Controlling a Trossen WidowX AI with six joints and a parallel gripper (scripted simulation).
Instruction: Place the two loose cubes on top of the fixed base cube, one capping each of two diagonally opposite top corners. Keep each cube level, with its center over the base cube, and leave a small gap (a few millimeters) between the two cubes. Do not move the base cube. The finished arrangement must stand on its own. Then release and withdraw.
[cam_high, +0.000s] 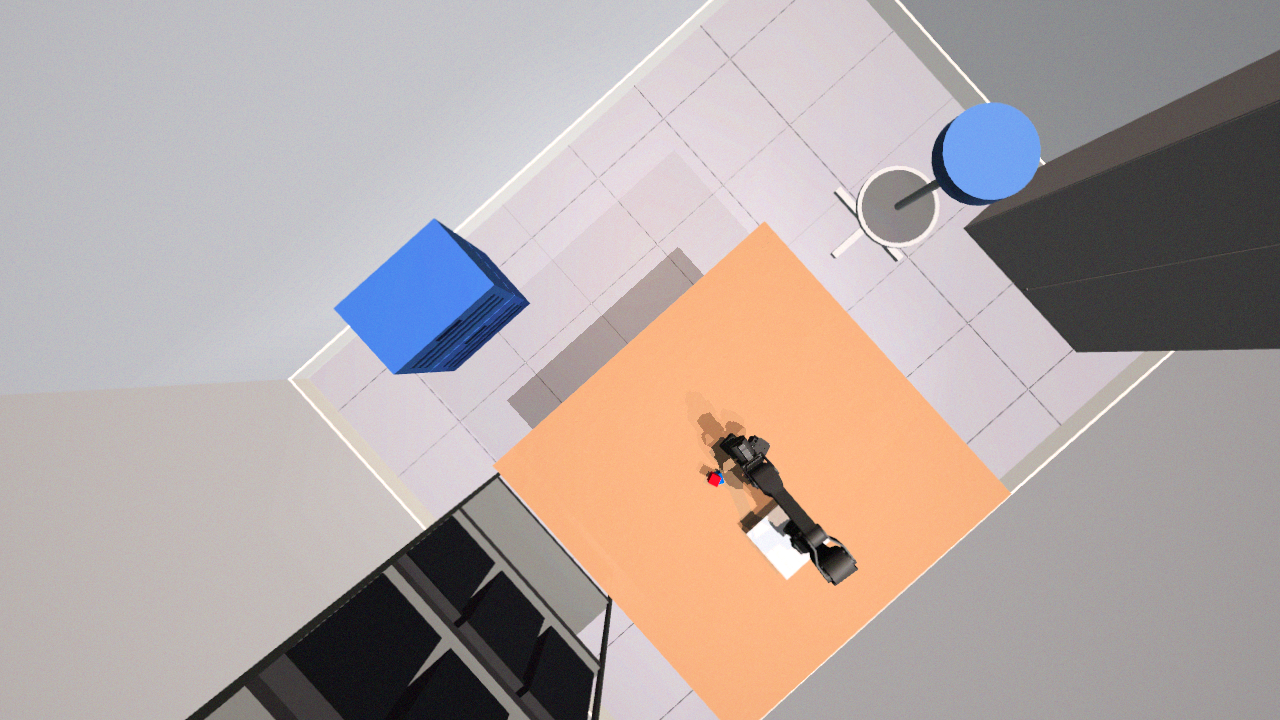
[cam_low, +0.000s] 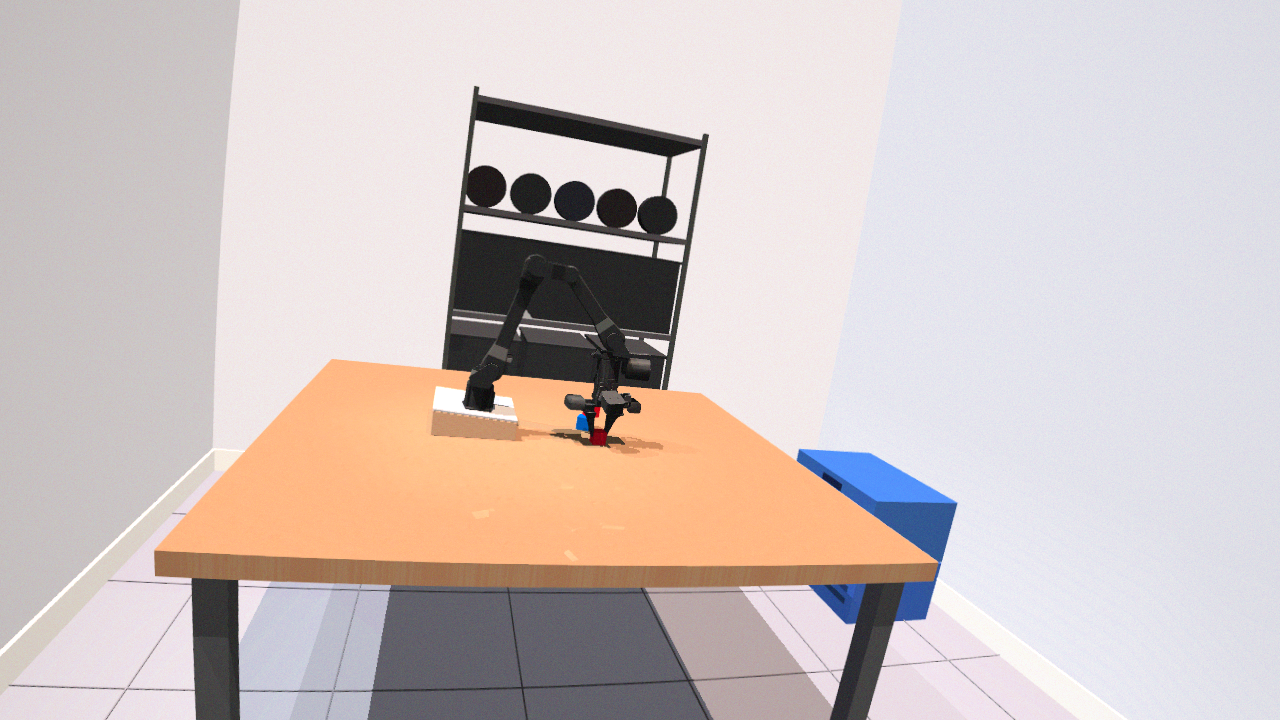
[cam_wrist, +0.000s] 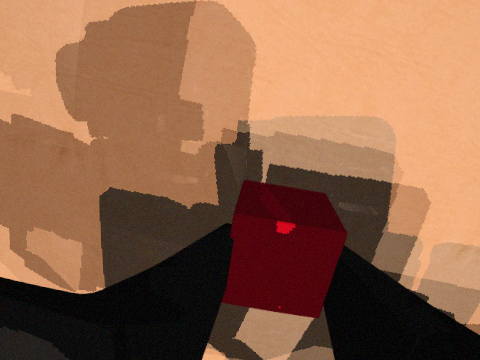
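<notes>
The blue cube lies 12 cm to the left of my gripper tip.
</notes>
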